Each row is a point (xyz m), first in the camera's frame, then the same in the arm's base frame.
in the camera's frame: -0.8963 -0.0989 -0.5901
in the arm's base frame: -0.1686 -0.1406 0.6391
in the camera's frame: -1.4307 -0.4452 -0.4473
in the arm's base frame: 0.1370 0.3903 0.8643
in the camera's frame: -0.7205 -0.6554 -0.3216
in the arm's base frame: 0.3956 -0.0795 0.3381
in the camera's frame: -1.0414 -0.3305 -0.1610
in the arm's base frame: 0.0467 0.2511 0.3961
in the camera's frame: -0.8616 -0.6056 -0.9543
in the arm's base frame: 0.3438 -0.3584 0.9231
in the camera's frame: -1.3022 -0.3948 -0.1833
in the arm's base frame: 0.0926 0.4472 0.5752
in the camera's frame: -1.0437 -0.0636 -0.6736
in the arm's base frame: -0.2133 -0.0777 0.7940
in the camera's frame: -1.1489 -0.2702 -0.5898
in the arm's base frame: -0.0157 0.0697 0.7989
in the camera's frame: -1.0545 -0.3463 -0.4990
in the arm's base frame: 0.0658 0.0557 0.6720
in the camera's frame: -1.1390 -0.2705 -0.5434
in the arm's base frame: -0.0153 0.0903 0.7562
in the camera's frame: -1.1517 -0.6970 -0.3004
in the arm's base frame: 0.4062 0.2762 0.5861
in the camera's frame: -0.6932 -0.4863 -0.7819
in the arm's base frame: 0.2346 -0.3933 0.6798
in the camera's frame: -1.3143 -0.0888 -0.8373
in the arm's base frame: -0.2053 0.0372 1.0896
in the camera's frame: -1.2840 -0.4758 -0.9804
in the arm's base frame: 0.1846 -0.0495 1.1974
